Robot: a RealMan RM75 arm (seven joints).
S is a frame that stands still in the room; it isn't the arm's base.
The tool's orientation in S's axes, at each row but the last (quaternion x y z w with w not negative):
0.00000, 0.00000, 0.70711, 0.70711
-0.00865, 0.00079, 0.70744, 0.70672
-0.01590, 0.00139, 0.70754, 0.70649
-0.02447, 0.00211, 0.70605, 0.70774
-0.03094, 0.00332, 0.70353, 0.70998
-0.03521, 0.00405, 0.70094, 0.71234
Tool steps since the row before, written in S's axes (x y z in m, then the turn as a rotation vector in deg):
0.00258, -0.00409, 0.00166, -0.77, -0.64, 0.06
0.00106, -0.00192, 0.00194, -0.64, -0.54, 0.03
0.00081, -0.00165, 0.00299, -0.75, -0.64, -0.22
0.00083, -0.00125, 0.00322, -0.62, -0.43, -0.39
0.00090, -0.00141, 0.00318, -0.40, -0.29, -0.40
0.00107, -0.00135, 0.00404, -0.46, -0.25, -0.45
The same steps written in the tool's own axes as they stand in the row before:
-0.00409, -0.00258, 0.00166, -0.64, 0.77, 0.06
-0.00195, -0.00108, 0.00190, -0.54, 0.64, 0.03
-0.00172, -0.00087, 0.00293, -0.63, 0.76, -0.22
-0.00137, -0.00093, 0.00314, -0.42, 0.63, -0.39
-0.00155, -0.00104, 0.00307, -0.27, 0.41, -0.40
-0.00155, -0.00127, 0.00391, -0.23, 0.48, -0.44

